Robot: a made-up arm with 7 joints.
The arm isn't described. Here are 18 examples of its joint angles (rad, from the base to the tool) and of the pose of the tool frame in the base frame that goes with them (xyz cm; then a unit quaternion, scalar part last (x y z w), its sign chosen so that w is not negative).
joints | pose
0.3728 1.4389 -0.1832 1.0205 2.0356 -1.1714 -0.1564 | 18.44 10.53 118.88 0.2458 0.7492 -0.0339 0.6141
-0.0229 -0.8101 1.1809 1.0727 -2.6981 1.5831 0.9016 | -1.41 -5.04 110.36 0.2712 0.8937 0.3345 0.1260
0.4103 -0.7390 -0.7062 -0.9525 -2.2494 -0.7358 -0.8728 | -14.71 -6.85 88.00 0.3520 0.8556 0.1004 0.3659
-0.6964 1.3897 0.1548 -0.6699 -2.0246 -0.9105 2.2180 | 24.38 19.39 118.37 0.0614 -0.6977 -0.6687 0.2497
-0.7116 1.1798 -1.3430 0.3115 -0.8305 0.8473 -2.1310 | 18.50 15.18 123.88 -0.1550 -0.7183 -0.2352 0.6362
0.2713 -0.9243 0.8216 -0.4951 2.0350 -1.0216 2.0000 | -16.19 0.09 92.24 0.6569 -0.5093 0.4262 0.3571
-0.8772 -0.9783 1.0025 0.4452 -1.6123 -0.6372 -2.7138 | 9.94 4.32 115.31 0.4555 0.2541 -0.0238 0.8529
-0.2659 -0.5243 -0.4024 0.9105 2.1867 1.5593 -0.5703 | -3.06 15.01 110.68 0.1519 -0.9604 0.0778 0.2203
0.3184 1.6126 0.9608 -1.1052 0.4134 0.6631 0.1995 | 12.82 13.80 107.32 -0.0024 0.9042 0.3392 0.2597
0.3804 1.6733 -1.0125 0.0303 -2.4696 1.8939 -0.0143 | -6.17 13.94 122.46 0.2889 0.3210 -0.3206 0.8431
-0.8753 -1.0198 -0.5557 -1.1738 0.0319 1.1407 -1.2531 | 8.44 20.65 88.10 -0.8282 -0.2051 0.0272 0.5209
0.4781 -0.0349 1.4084 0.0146 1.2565 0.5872 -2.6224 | -4.00 -6.67 119.61 0.0572 0.0506 0.9968 0.0236
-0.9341 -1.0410 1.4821 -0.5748 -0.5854 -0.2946 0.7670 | 14.59 11.78 115.66 0.0161 0.4094 -0.4257 0.8068
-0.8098 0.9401 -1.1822 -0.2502 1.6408 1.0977 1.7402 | 24.13 -2.04 117.85 0.0625 -0.3557 0.8736 0.3262
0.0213 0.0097 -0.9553 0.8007 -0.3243 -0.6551 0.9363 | -27.02 16.25 117.15 -0.5678 -0.3368 0.2038 0.7230
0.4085 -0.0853 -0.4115 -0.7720 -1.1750 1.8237 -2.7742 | -27.98 1.95 101.24 -0.1335 -0.5389 0.6349 0.5372
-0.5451 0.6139 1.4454 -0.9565 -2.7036 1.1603 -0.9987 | 17.76 13.21 114.99 -0.1120 0.0755 0.8700 0.4741
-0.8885 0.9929 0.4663 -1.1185 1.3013 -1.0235 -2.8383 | 14.84 5.43 114.55 0.7111 -0.4885 -0.1818 0.4718
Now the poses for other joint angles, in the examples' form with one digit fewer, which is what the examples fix.
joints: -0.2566 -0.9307 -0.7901 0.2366 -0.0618 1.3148 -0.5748
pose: -13.7 18.6 96.5 0.784 0.602 -0.123 0.092
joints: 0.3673 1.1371 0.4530 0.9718 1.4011 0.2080 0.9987
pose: 8.1 7.2 124.8 -0.235 0.072 0.562 0.789
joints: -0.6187 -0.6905 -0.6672 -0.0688 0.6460 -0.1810 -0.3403
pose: -2.2 28.7 101.3 -0.564 -0.278 -0.328 0.705
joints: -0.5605 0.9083 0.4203 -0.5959 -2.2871 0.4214 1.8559
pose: 10.3 24.8 111.6 0.089 -0.506 -0.475 0.714
